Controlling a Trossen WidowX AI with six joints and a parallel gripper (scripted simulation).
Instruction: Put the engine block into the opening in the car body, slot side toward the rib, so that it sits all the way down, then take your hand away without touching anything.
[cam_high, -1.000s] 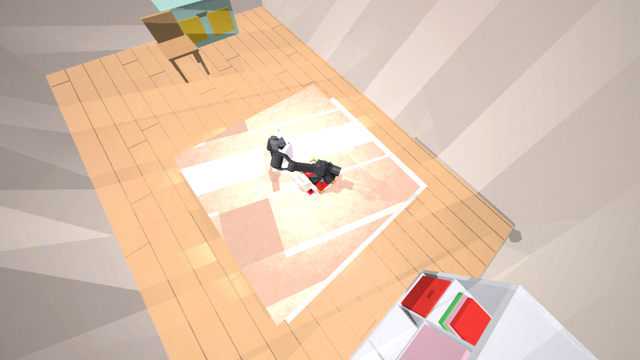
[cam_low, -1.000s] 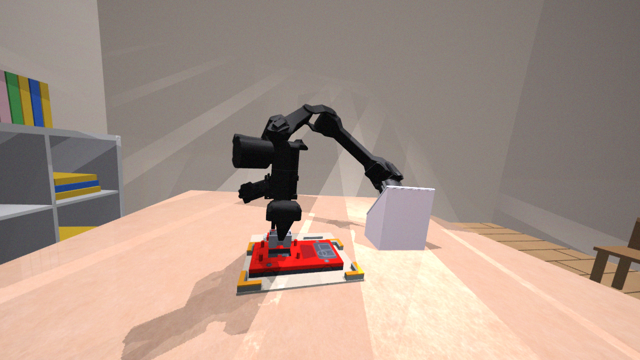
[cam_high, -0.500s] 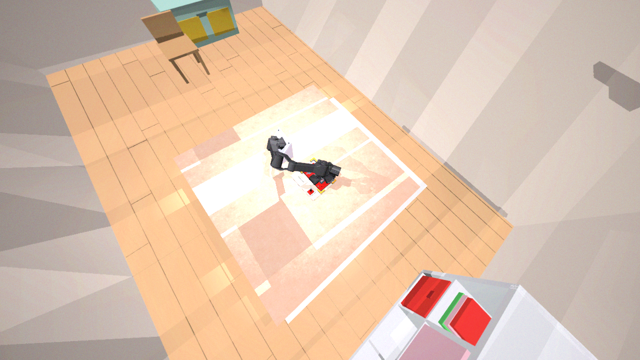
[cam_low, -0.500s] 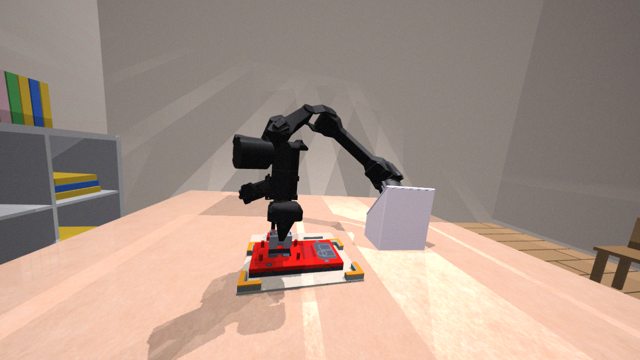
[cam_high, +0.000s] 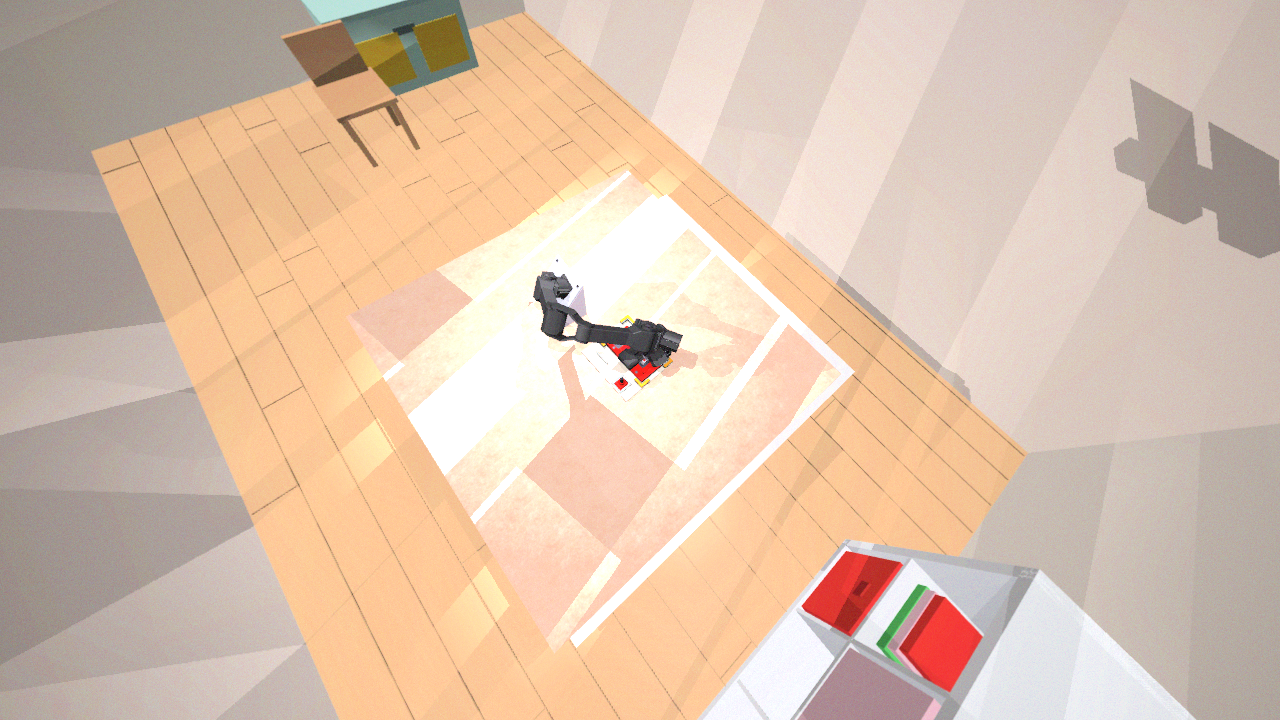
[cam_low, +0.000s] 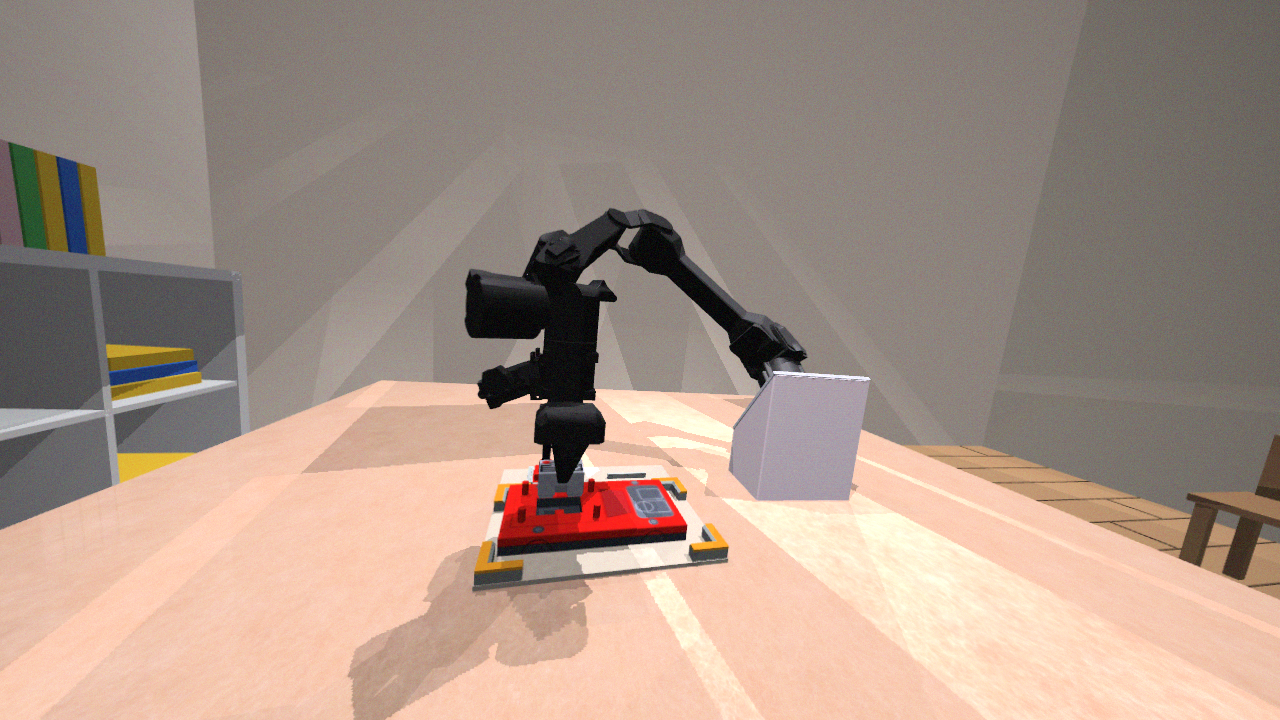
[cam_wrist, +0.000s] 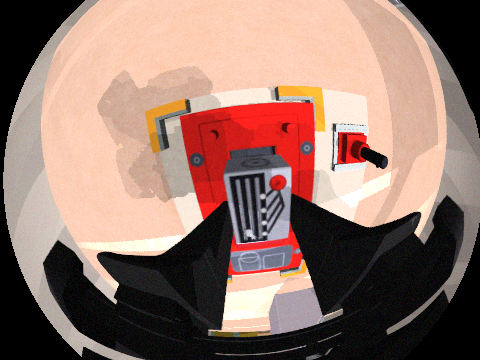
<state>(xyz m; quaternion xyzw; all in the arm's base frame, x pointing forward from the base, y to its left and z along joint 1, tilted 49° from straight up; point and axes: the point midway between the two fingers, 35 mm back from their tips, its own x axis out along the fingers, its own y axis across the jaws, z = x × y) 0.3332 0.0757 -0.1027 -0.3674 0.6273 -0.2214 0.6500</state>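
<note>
Right now the grey engine block is 10 mm below my gripper tip. Also, from my gripper tip: black post (110 mm to the right, 30 mm below, 30 mm ahead).
</note>
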